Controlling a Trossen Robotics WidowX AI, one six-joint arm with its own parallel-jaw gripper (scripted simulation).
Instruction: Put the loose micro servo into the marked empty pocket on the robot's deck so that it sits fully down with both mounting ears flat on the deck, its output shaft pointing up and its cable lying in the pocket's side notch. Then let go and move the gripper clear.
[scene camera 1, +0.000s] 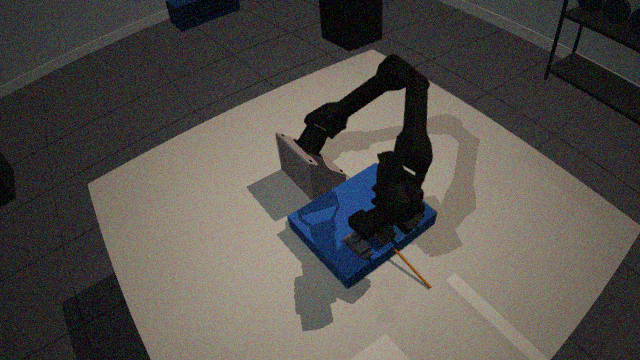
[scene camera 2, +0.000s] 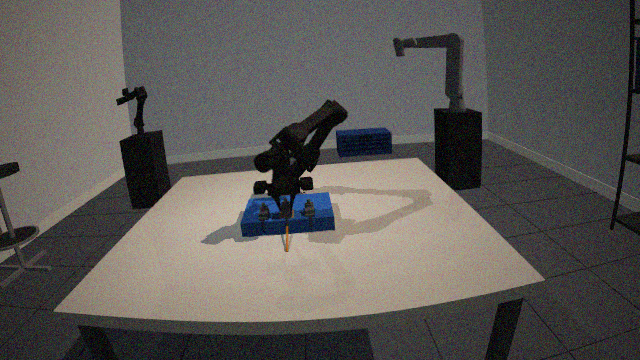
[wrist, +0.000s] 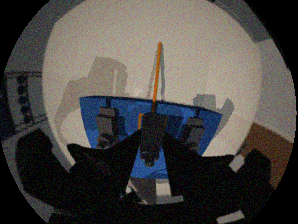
gripper: scene camera 1 385, 230; scene camera 2; wrist
same spot on gripper: (wrist: 208, 179) = (scene camera 2: 273, 192)
same spot on blue deck: (wrist: 158, 171) = (scene camera 1: 335, 208)
